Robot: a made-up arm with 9 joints. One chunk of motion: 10 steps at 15 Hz.
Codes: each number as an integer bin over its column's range. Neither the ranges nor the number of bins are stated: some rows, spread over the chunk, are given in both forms.
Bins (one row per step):
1: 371 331 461 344 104 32
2: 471 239 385 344 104 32
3: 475 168 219 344 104 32
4: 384 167 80 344 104 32
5: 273 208 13 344 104 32
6: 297 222 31 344 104 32
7: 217 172 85 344 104 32
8: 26 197 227 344 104 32
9: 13 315 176 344 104 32
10: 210 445 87 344 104 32
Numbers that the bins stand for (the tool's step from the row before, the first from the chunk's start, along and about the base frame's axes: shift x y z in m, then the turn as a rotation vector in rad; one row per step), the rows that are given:
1: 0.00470 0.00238 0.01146 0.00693 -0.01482 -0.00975
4: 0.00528 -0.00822 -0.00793 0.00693 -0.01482 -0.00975
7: -0.00223 -0.00789 -0.00768 0.00693 -0.01482 -0.00975
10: -0.00255 0.00974 -0.00757 0.00693 -0.01482 -0.00975
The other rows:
2: 0.00920 -0.00357 0.00759 0.00693 -0.01482 -0.00975
3: 0.00938 -0.00815 -0.00086 0.00693 -0.01482 -0.00975
5: 0.00029 -0.00557 -0.01134 0.00693 -0.01482 -0.00975
6: 0.00137 -0.00466 -0.01042 0.00693 -0.01482 -0.00975
8: -0.01083 -0.00628 -0.00045 0.00693 -0.01482 -0.00975
9: -0.01141 0.00134 -0.00305 0.00693 -0.01482 -0.00975

